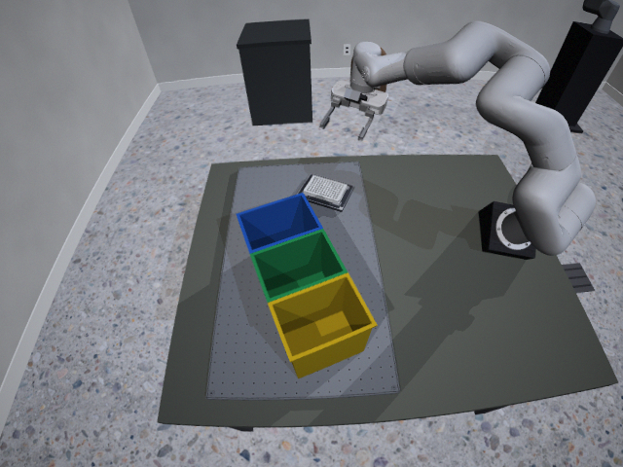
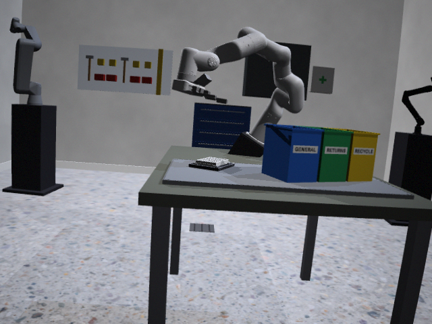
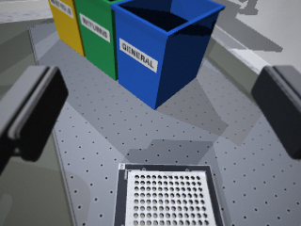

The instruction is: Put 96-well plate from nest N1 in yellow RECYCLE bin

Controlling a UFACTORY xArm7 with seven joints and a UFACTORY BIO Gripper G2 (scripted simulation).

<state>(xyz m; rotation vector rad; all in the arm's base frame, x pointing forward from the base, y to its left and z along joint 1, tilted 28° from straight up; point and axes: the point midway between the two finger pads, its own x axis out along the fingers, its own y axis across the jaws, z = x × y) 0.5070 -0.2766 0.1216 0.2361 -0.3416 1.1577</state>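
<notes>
Now: the white 96-well plate 240 mm below my hand, 50 mm ahead of it and 10 mm to the left of it. Round my hand: black plate nest N1 (250 mm below, 50 mm ahead, 10 mm to the left); blue general bin (280 mm to the left, 170 mm below, 150 mm ahead); green returns bin (400 mm to the left, 170 mm below, 90 mm ahead).
</notes>
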